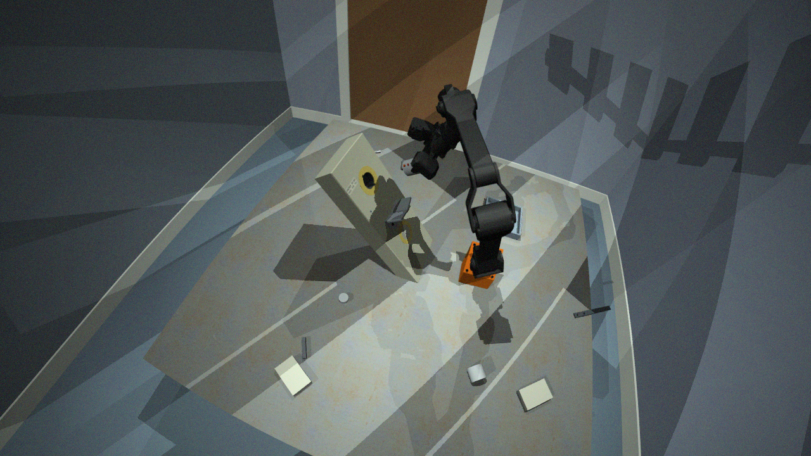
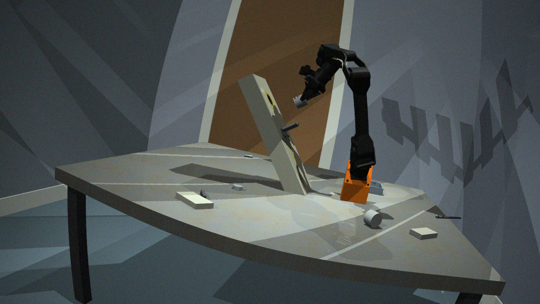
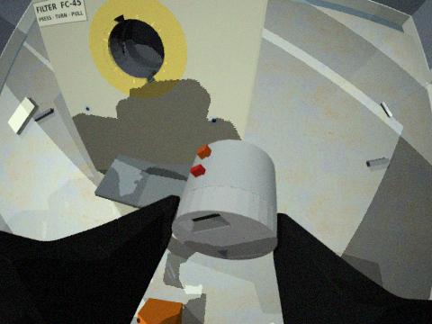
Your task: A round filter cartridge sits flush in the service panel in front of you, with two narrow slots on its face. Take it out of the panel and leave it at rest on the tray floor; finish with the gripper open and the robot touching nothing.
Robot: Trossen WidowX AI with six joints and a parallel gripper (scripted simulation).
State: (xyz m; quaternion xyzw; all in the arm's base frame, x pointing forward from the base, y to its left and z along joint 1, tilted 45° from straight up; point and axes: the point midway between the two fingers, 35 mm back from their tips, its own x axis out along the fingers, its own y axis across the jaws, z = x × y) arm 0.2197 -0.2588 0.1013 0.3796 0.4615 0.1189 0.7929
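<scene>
Now: gripper tip 35 cm past the grey tray, 16 cm to the left of it and 30 cm above it. Also, from my gripper tip: round grey filter cartridge right at my gripper tip.
</scene>
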